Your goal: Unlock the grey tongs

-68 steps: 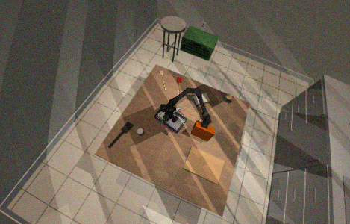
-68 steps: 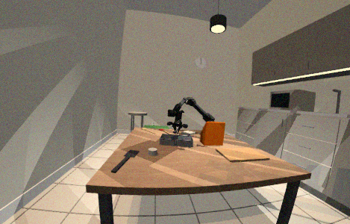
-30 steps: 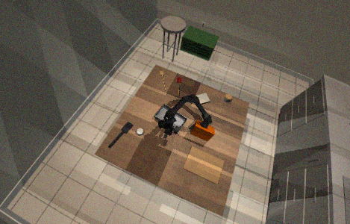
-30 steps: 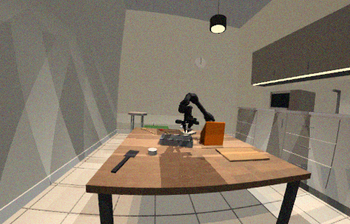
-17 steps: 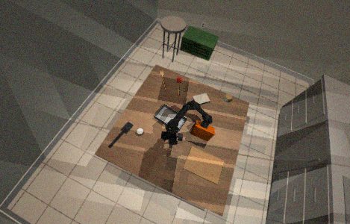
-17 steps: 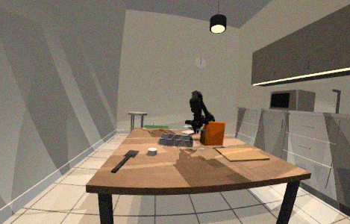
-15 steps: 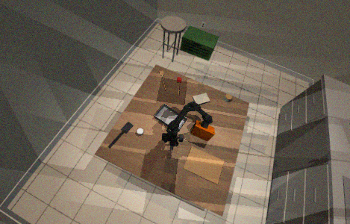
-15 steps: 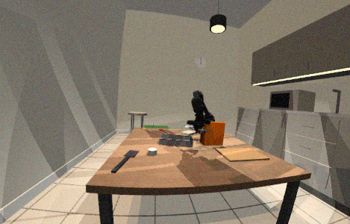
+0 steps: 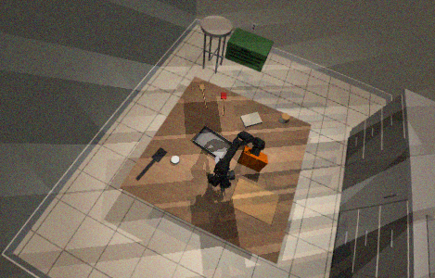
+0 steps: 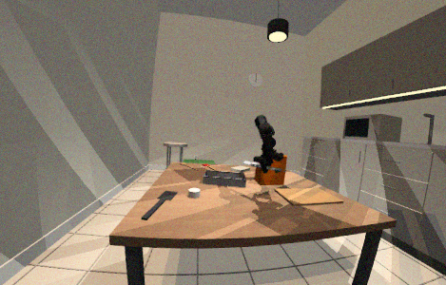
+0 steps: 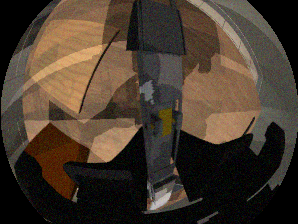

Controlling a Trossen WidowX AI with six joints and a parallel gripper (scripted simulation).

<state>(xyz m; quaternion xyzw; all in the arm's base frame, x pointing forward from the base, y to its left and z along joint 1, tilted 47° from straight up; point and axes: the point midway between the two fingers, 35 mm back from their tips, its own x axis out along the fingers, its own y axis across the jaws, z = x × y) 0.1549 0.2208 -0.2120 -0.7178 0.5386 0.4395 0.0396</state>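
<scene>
My gripper tip is 32 cm past the wooden board, 2 cm to the left of it and 15 cm above it. From my gripper tip the other things lie so: roasting tin 19 cm ahead, 30 cm to the right, 13 cm below; black spatula 56 cm ahead, 8 cm to the left, 15 cm below; small yellow piece 2 cm behind, 2 cm to the left, 4 cm above.
</scene>
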